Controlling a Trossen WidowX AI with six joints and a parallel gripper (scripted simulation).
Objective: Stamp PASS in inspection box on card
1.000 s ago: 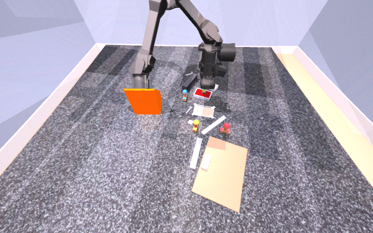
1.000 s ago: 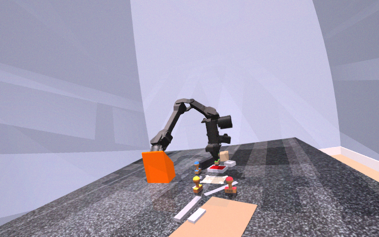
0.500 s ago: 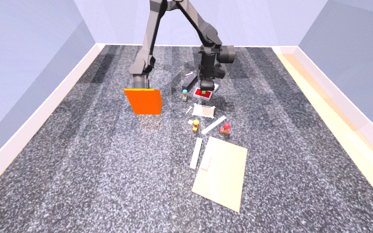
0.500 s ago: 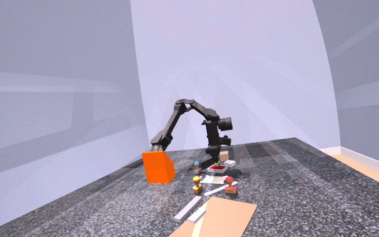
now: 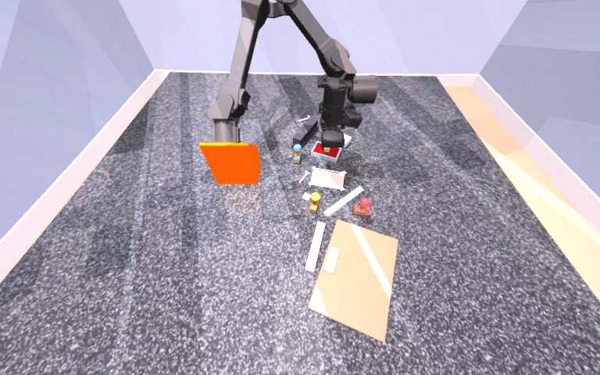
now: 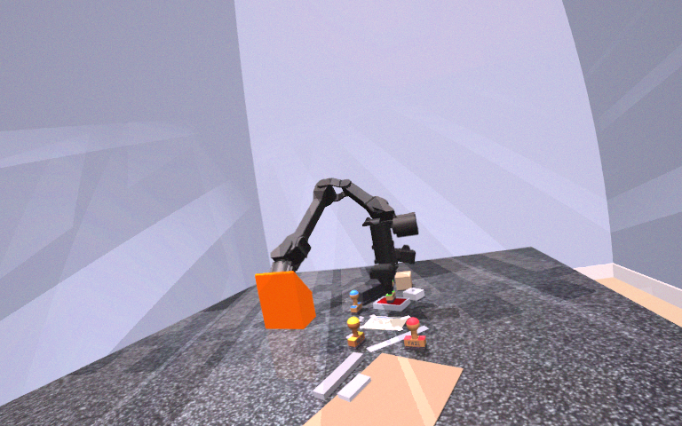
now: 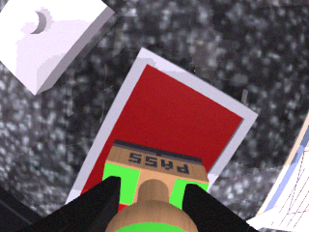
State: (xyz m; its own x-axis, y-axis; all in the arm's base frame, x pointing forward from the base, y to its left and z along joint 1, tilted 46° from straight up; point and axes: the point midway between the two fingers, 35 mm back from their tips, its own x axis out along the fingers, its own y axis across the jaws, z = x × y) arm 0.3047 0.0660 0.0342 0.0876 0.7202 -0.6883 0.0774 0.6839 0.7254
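Right now the green stamp is right at my gripper tip. From my gripper tip the other things lie so: small white box 6 cm ahead, 5 cm to the left, 2 cm below; then red ink pad 4 cm below; then blue-knobbed stamp 10 cm behind, 3 cm to the right, 2 cm below.
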